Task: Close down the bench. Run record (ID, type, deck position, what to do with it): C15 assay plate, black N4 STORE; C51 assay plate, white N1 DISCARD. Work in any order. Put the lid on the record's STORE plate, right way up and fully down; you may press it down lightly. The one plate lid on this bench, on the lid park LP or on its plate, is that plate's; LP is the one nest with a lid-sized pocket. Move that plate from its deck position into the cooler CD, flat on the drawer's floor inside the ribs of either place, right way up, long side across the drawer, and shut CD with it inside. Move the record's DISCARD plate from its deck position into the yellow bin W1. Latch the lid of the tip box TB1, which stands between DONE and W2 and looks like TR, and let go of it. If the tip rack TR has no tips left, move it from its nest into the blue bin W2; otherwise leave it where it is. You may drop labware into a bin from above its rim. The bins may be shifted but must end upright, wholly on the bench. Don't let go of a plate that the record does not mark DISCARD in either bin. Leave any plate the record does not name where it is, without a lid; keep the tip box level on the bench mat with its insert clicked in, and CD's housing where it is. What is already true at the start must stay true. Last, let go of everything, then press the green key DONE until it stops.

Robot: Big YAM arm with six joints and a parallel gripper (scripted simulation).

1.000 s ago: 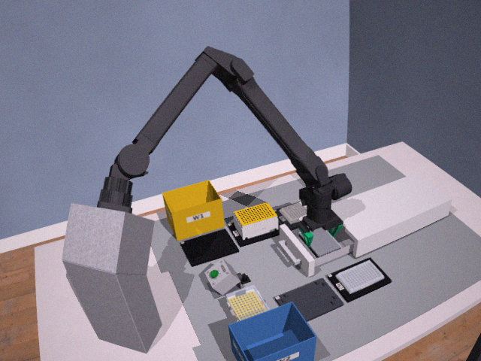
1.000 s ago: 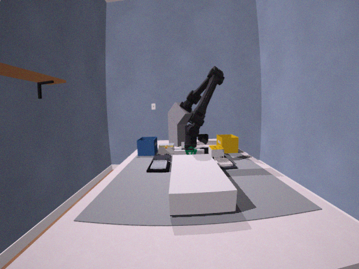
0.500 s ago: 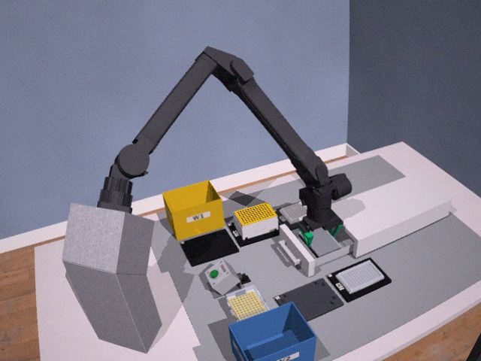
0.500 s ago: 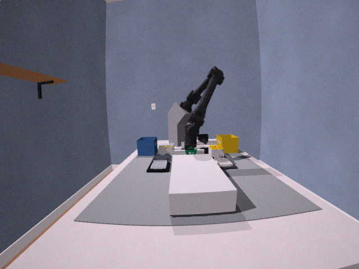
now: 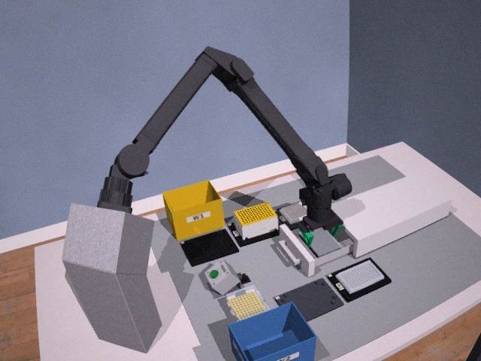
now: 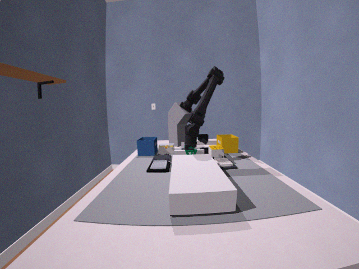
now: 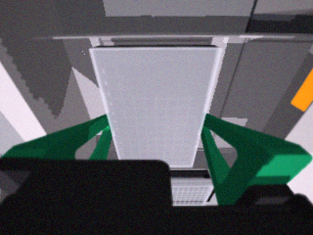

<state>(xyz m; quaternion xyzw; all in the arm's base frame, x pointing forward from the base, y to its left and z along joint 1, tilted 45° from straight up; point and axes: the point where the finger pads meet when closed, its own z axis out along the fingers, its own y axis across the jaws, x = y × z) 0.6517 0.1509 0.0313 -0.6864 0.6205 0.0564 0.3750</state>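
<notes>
Now: hand 4 cm short of the cooler drawer, 2 cm above it and 1 cm to the right of it. Round my hand: black plate right at my hand; white cooler CD 16 cm ahead, 4 cm to the left, 1 cm below; clear plate lid right at my hand.
</notes>
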